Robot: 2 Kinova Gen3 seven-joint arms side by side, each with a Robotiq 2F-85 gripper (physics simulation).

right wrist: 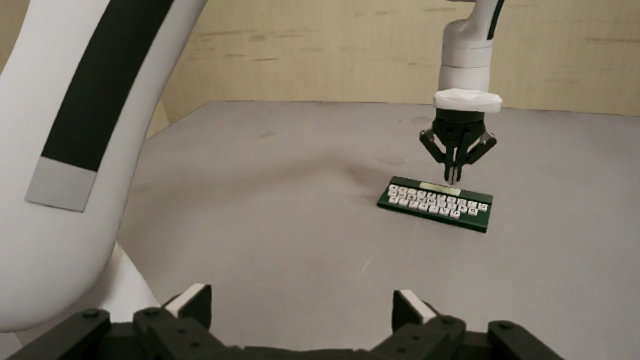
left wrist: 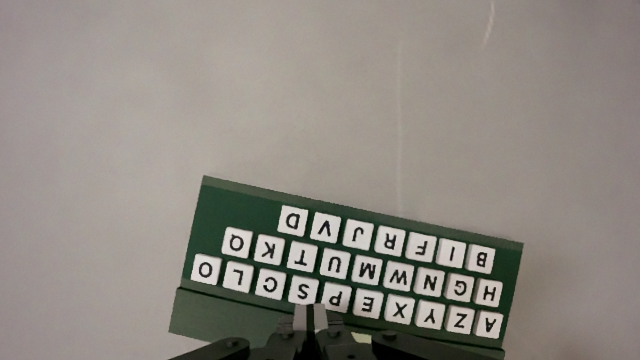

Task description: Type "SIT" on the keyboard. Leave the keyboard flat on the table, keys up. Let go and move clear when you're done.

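Frame: origin at the left arm's base, x ahead, y left, z up, level; centimetres.
Seen in the pictures: left gripper, fingertip midpoint: [right wrist: 451, 182] [left wrist: 310, 324]; right gripper, fingertip midpoint: [right wrist: 302, 308].
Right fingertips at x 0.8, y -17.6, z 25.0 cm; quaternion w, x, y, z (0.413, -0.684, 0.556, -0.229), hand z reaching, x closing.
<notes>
Pixels of each thing's top centre, then the offset from my right fingertips to it. "spot": a spot on its surface instead. Level surfaces: height alone.
- green keyboard at a spot on its surface: [left wrist: 230, 312] spot: dx +43.7, dy -15.7, dz -23.2 cm
- S key at its top centre: [left wrist: 303, 291] dx +42.6, dy -11.6, dz -23.2 cm
- T key at its top centre: [left wrist: 302, 257] dx +40.7, dy -11.6, dz -23.2 cm
- I key at its top centre: [left wrist: 452, 253] dx +41.0, dy -3.0, dz -23.2 cm
- pale strip at a spot on its surface: [left wrist: 361, 338] [right wrist: 433, 189] spot: dx +45.5, dy -8.4, dz -23.2 cm
- grey table at its surface level: dz -25.0 cm
The green keyboard [left wrist: 230, 312] [right wrist: 479, 221] lies flat on the table, white keys up. In the left wrist view its letters appear upside down. The S key [left wrist: 303, 289] is in the row nearest my left gripper, the T key [left wrist: 302, 257] in the middle row, the I key [left wrist: 451, 253] in the far row. My left gripper [left wrist: 310, 324] [right wrist: 451, 182] is shut and empty, pointing down over the keyboard; its tips overlap the lower edge of the S key in the left wrist view. Contact cannot be told. My right gripper [right wrist: 302, 308] is open and empty, far from the keyboard.
A pale strip [left wrist: 361, 338] [right wrist: 440, 189] on the keyboard is partly hidden by the left gripper in the left wrist view. A white arm link [right wrist: 65, 240] fills the left of the right wrist view. A wooden wall [right wrist: 320, 55] stands behind the grey table [right wrist: 280, 250].
</notes>
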